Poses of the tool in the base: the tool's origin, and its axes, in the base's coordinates. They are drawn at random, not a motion.
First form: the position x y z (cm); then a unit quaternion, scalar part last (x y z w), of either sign.
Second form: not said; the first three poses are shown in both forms.
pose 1, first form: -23.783, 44.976, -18.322, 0.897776, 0.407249, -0.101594, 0.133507
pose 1, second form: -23.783, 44.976, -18.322, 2.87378, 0.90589, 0.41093, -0.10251
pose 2, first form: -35.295, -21.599, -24.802, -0.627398, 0.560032, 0.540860, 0.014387
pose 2, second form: -35.295, -21.599, -24.802, 3.11282, -0.62746, 0.56009, 0.54092
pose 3, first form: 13.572, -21.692, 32.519, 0.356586, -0.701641, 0.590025, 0.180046
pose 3, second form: 13.572, -21.692, 32.519, 2.77953, 0.36251, -0.71330, 0.59983
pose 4, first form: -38.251, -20.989, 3.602, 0.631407, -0.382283, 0.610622, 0.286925
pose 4, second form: -38.251, -20.989, 3.602, 2.55956, 0.65912, -0.39906, 0.63742
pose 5, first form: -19.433, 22.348, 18.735, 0.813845, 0.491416, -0.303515, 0.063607
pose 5, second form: -19.433, 22.348, 18.735, 3.01429, 0.81550, 0.49241, -0.30413
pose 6, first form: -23.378, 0.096, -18.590, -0.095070, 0.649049, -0.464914, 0.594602
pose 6, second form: -23.378, 0.096, -18.590, 1.86805, -0.11824, 0.80725, -0.57824
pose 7, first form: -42.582, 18.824, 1.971, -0.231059, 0.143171, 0.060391, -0.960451
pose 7, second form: -42.582, 18.824, 1.971, 0.56436, 0.82981, -0.51418, -0.21688
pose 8, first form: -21.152, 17.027, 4.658, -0.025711, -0.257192, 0.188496, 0.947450
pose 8, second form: -21.152, 17.027, 4.658, 0.65126, -0.08037, -0.80396, 0.58922
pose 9, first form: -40.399, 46.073, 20.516, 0.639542, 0.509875, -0.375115, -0.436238
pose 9, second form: -40.399, 46.073, 20.516, 2.23877, -0.71073, -0.56663, 0.41687
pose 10, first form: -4.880, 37.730, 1.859, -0.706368, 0.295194, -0.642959, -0.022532
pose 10, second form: -4.880, 37.730, 1.859, 3.09652, 0.70655, -0.29527, 0.64312
